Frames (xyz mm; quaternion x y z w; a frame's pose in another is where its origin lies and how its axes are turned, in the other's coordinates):
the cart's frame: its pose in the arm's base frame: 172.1 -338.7 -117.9 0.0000 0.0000 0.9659 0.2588
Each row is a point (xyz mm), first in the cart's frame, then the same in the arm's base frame.
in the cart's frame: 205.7 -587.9 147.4
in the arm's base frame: 287.9 273.3 29.5
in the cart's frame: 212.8 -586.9 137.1
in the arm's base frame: 281.2 276.0 19.2
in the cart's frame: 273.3 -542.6 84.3
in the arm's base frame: 206.7 267.9 -33.6
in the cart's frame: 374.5 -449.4 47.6
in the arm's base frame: 72.5 237.7 -70.3
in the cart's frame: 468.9 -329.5 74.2
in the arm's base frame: -69.2 181.1 -43.7
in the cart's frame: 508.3 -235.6 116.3
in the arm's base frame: -150.3 119.5 -1.6
